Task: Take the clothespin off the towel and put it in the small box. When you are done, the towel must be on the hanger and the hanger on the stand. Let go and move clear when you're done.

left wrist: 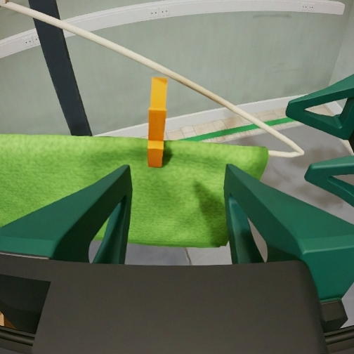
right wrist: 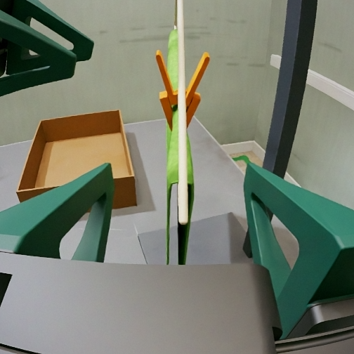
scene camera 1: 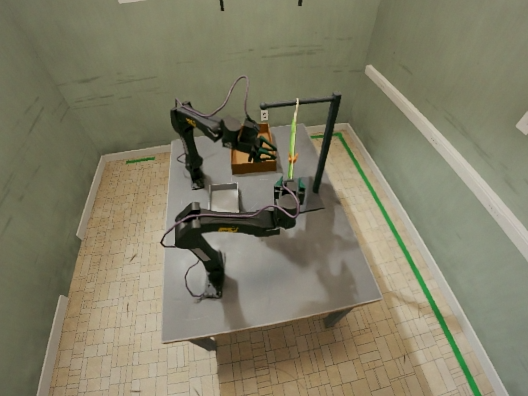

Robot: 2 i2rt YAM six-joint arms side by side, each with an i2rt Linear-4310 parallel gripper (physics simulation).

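An orange clothespin is clipped upright on the top edge of the green towel. The towel is draped over the white hanger, which hangs from the dark stand. My left gripper is open and empty, left of the towel, with its fingertips level below the clothespin in its wrist view. My right gripper is open around the hanger's near end, without visible contact. The small grey box stands between the arms.
A larger brown box lies partly under the left gripper. The stand's flat base lies under the near end of the hanger. The grey table carries both arms.
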